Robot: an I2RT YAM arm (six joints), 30 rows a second.
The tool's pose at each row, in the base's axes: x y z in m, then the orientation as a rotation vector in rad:
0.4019 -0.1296 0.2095 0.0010 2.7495 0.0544
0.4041 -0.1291 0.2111 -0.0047 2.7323 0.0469
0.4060 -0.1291 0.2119 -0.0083 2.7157 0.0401
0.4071 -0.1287 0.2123 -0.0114 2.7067 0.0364
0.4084 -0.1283 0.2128 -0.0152 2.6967 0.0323
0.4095 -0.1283 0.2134 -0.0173 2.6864 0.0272
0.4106 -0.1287 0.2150 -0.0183 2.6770 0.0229
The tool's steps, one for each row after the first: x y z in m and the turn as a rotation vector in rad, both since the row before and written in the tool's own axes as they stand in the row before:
-0.0026 0.0005 -0.0006 0.0042 -0.0172 -0.0053
-0.0021 0.0000 0.0000 0.0041 -0.0166 -0.0038
-0.0012 0.0004 0.0001 0.0021 -0.0090 -0.0029
-0.0014 0.0004 0.0001 0.0022 -0.0100 -0.0035
-0.0013 0.0000 -0.0001 0.0032 -0.0103 -0.0024
-0.0017 -0.0004 -0.0010 0.0029 -0.0094 -0.0015

